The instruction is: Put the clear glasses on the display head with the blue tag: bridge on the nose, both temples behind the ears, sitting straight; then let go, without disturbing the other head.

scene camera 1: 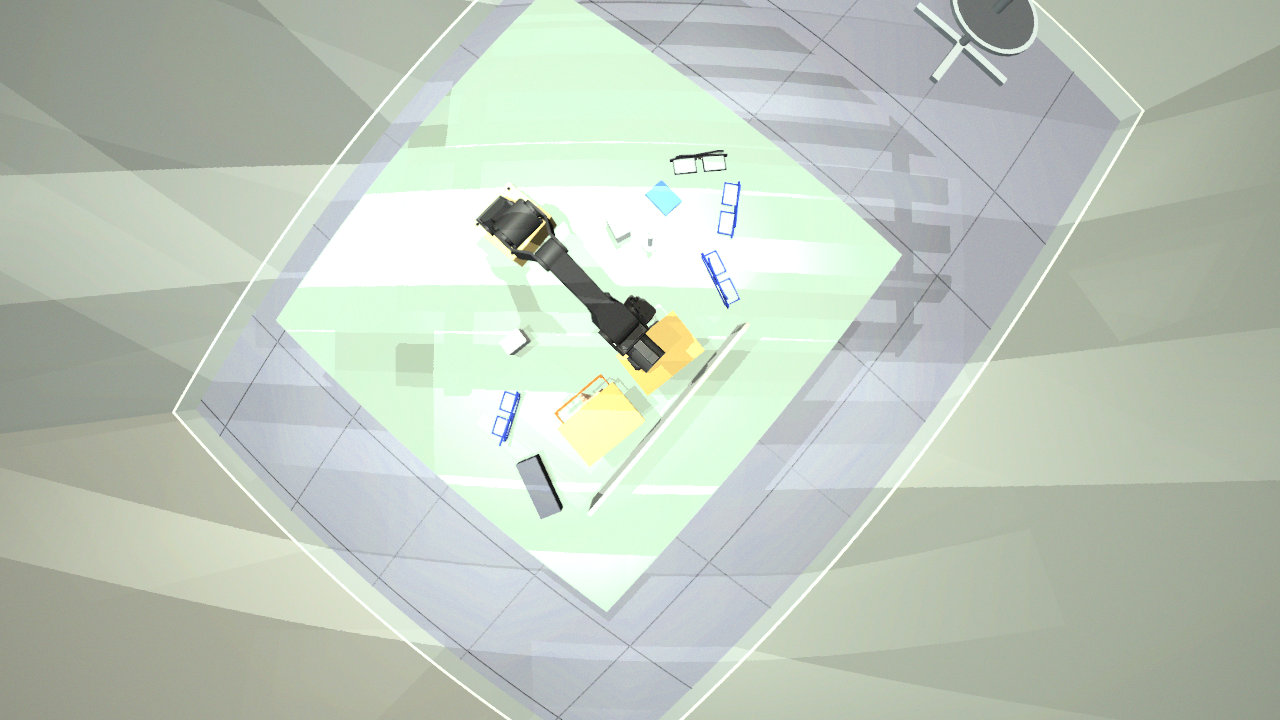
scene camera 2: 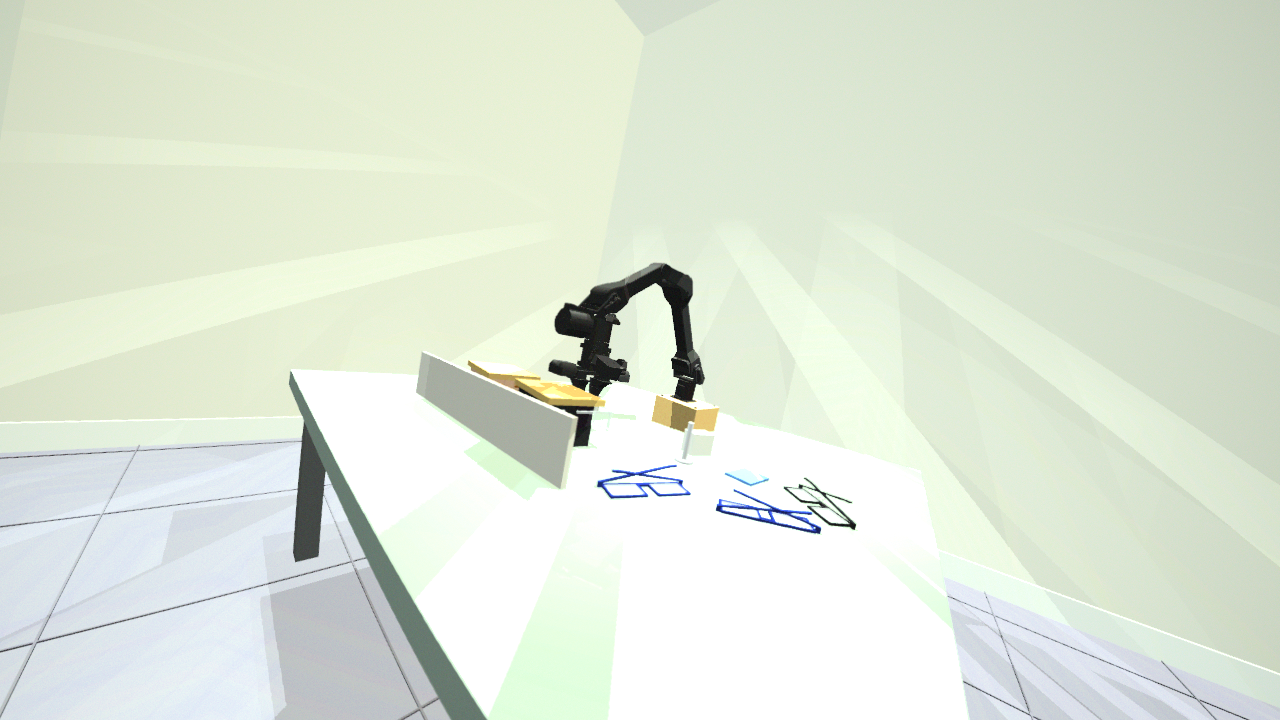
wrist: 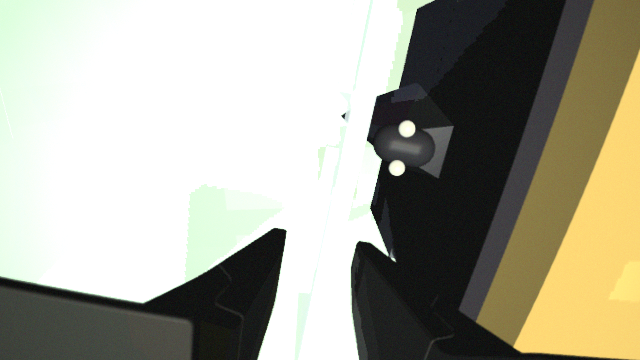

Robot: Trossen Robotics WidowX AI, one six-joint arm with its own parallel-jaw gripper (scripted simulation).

In view: the gripper (scene camera 2: pixel 584 408), a dark box (scene camera 1: pixel 532 471), a long panel (scene camera 2: pixel 539 436) and a black display head (wrist: pixel 511 207).
The gripper also shows in the wrist view (wrist: pixel 319 248). Scene camera 2 does not show the dark box, which is hidden by the long panel. The wrist view misses the dark box: it is out of frame.
